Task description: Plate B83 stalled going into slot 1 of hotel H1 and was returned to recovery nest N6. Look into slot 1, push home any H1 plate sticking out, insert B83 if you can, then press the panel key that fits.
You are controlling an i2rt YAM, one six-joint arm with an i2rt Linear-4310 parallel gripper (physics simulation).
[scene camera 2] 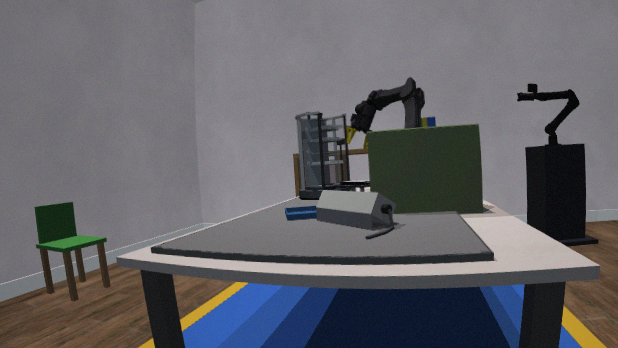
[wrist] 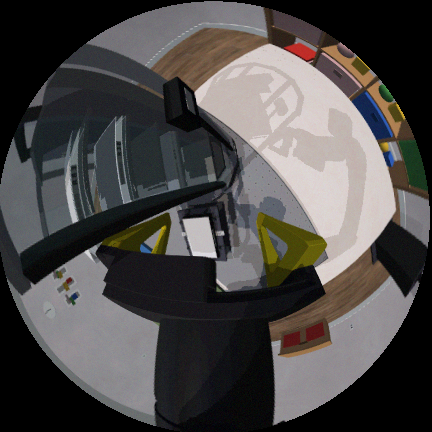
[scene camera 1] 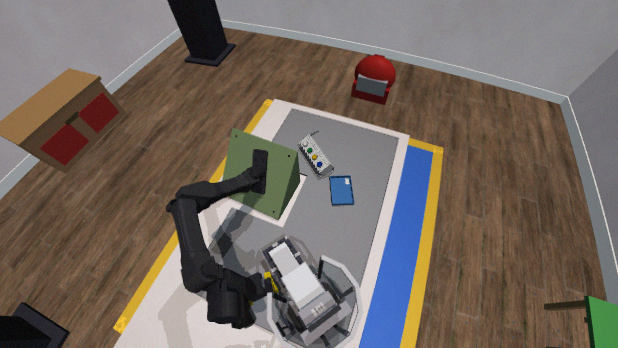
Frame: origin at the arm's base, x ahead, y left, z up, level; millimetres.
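Seen in the pictures: gripper, fingertip midpoint: (scene camera 2: 356,147) (wrist: 213,216) (scene camera 1: 265,296); arm's base at its link origin: (scene camera 2: 418,163) (scene camera 1: 259,171).
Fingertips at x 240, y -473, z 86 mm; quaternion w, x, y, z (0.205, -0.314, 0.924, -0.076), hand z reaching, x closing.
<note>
Pixels of each thing's top centre, then the offset from my fingertips to it. "spot": a spot on its surface instead.
- plate hotel at its top centre: (scene camera 1: 313,303) (scene camera 2: 320,111) 154 mm ahead, 22 mm left, 181 mm up
- white-topped plate at its top centre: (wrist: 199,238) (scene camera 1: 284,259) (scene camera 2: 357,180) 9 mm back, 154 mm left, 151 mm down
- key panel at its top centre: (scene camera 2: 352,190) (scene camera 1: 316,149) 42 mm back, 708 mm left, 142 mm down
- blue tray at its top centre: (scene camera 2: 302,209) (scene camera 1: 341,189) (wrist: 143,255) 133 mm ahead, 562 mm left, 208 mm down
- hotel's dark post at a spot on its surface: (wrist: 180,102) spot: 67 mm ahead, 69 mm right, 49 mm up
My gripper (scene camera 1: 262,291) (scene camera 2: 358,140) (wrist: 213,216) is open, its yellow fingers wide apart with nothing between them. It is raised beside the plate hotel (scene camera 1: 321,269) (scene camera 2: 321,150) (wrist: 125,217), a tall dark frame with clear sides. Pale plates with dark label marks (wrist: 120,160) show on its shelves in the wrist view; slot numbers and seating cannot be read. A white-topped plate (scene camera 1: 284,257) (wrist: 199,237) lies in a dark nest at the hotel's foot; its label is unreadable. The key panel (scene camera 1: 316,156) (scene camera 2: 350,207) has white, green, yellow and blue keys.
A blue tray (scene camera 1: 341,190) (scene camera 2: 300,213) lies beside the panel. The green wedge-shaped mount (scene camera 1: 245,165) (scene camera 2: 425,170) carries my arm and stands between the panel and the wooden cabinet's side of the room. The hotel's dark post (wrist: 180,102) rises close by in the wrist view.
</note>
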